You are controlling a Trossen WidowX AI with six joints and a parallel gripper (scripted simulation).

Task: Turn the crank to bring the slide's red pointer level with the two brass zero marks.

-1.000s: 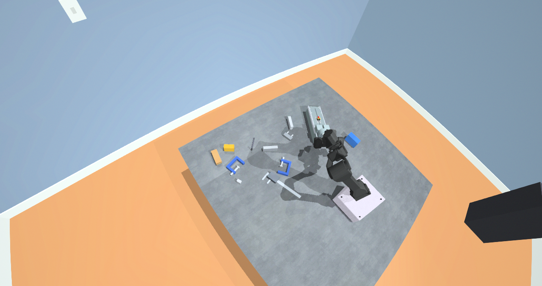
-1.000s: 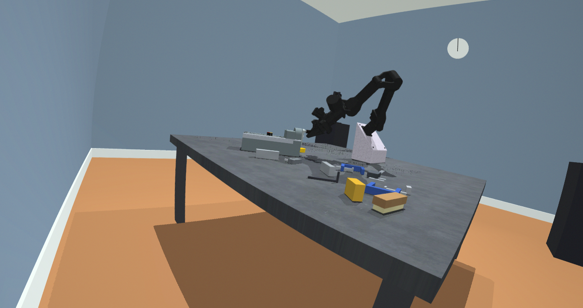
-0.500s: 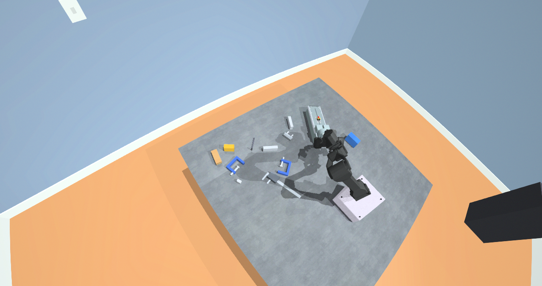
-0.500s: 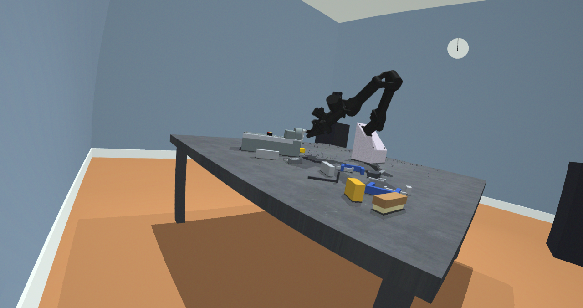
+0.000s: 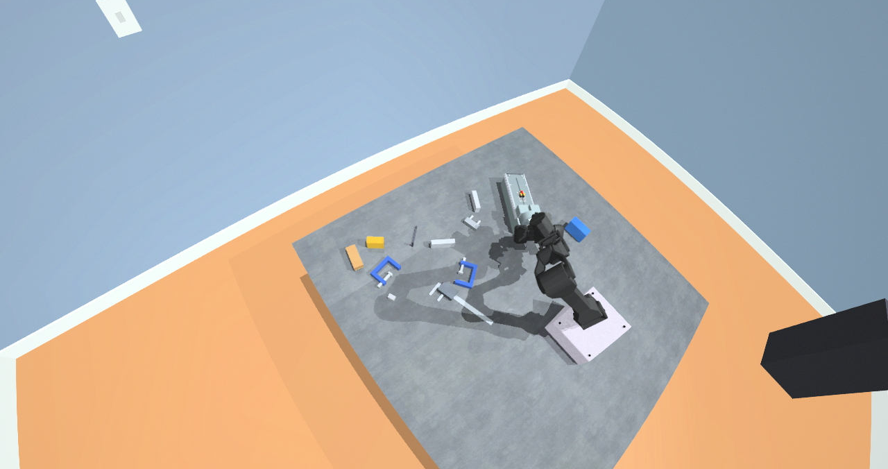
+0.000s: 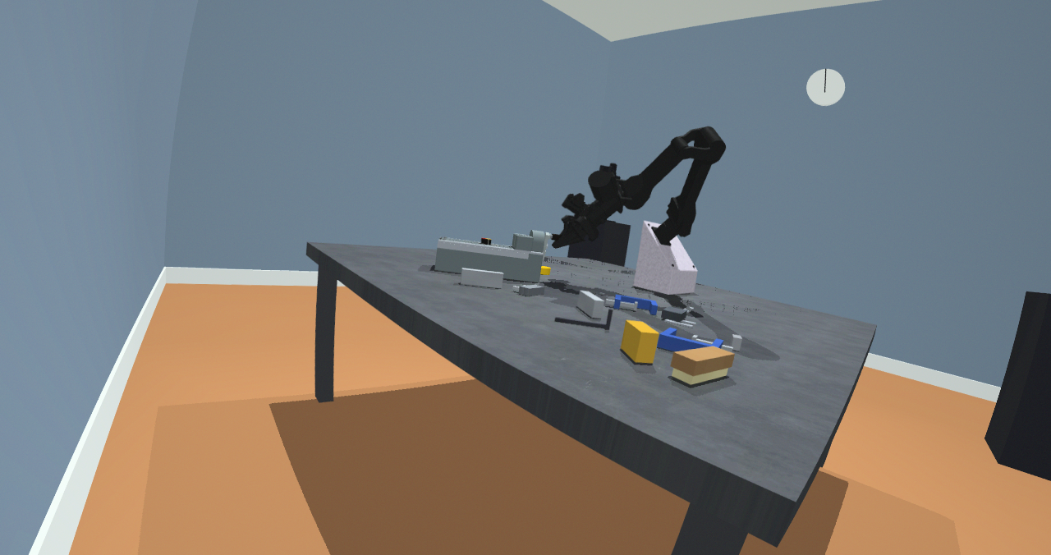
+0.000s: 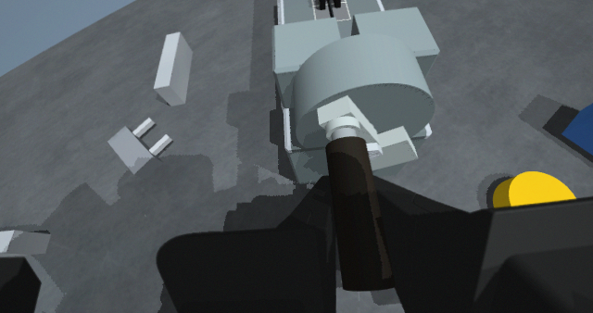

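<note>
Now: gripper tip 1 cm past the dark handle, 1 cm to the right of it and 2 cm below it. From my gripper tip the other things lie so: red pointer (14 cm ahead, 11 cm to the right, 1 cm below); then yellow round piece (9 cm behind, 12 cm to the right, 8 cm below); then pronged grey block (18 cm ahead, 12 cm to the left, 8 cm below).
</note>
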